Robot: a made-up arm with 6 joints. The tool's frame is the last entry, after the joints.
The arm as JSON. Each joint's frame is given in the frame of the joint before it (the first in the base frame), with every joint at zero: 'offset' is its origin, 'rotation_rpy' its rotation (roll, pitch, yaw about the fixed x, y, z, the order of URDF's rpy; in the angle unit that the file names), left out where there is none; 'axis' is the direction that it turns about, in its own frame. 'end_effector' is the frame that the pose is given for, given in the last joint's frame.
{
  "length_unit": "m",
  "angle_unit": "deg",
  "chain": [
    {
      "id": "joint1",
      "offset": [
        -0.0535,
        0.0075,
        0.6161
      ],
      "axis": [
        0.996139,
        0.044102,
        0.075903
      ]
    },
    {
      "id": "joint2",
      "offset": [
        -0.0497,
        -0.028,
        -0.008
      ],
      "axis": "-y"
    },
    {
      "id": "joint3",
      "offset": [
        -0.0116,
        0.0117,
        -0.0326
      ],
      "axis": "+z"
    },
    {
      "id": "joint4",
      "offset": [
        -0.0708,
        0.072,
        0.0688
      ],
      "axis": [
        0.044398,
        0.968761,
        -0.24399
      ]
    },
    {
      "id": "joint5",
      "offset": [
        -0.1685,
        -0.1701,
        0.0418
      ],
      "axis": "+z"
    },
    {
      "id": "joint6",
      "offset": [
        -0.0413,
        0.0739,
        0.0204
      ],
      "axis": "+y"
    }
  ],
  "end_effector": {
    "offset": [
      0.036,
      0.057,
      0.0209
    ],
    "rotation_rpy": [
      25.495,
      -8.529,
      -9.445
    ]
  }
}
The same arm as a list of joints. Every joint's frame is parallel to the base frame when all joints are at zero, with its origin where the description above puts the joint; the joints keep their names.
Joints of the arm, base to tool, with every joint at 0 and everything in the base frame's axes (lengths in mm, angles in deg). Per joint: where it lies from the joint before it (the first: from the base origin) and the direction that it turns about. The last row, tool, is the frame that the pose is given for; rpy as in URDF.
joint1: axis 0.996139 0.044102 0.075903 origin -53.5 7.5 616.1
joint2: axis -y origin -49.7 -28.0 -8.0
joint3: axis +z origin -11.6 11.7 -32.6
joint4: axis 0.044398 0.968761 -0.24399 origin -70.8 72.0 68.8
joint5: axis +z origin -168.5 -170.1 41.8
joint6: axis +y origin -41.3 73.9 20.4
tool: origin 36.0 57.0 20.9 rpy 25.50 -8.53 -9.44

